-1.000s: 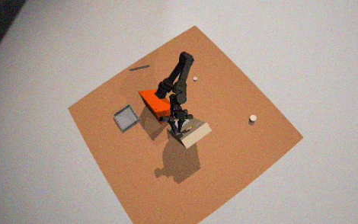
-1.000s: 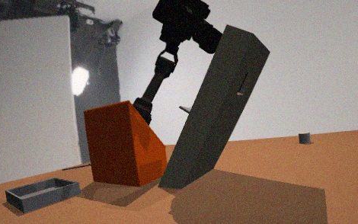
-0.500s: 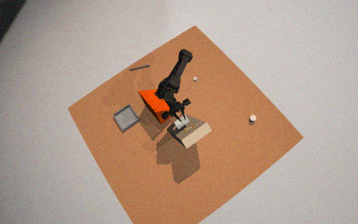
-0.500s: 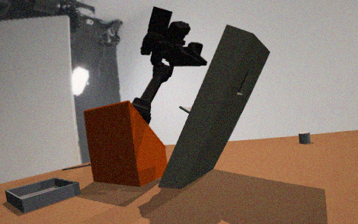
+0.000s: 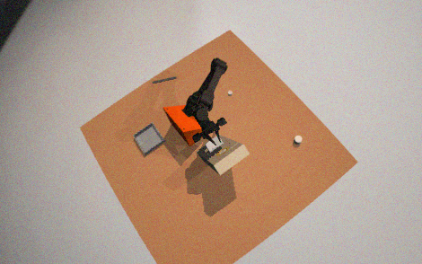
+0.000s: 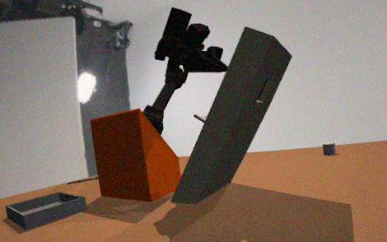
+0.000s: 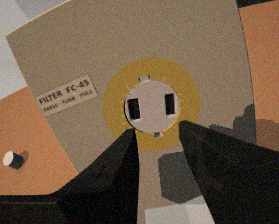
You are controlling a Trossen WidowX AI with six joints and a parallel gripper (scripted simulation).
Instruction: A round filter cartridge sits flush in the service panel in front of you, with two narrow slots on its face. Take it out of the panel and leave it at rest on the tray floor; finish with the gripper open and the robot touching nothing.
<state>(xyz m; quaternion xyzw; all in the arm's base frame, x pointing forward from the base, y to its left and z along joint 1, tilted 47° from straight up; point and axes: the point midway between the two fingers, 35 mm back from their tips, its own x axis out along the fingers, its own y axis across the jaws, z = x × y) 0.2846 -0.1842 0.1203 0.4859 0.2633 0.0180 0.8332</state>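
The round filter cartridge is 50 mm ahead of my gripper tip, 40 mm below it and 10 mm to the right of it. The rest, counted from my gripper tip: beige service panel 120 mm below; then grey tray 430 mm behind, 280 mm below, 230 mm to the right; then grey ledge 130 mm below, 50 mm behind, 10 mm to the left.
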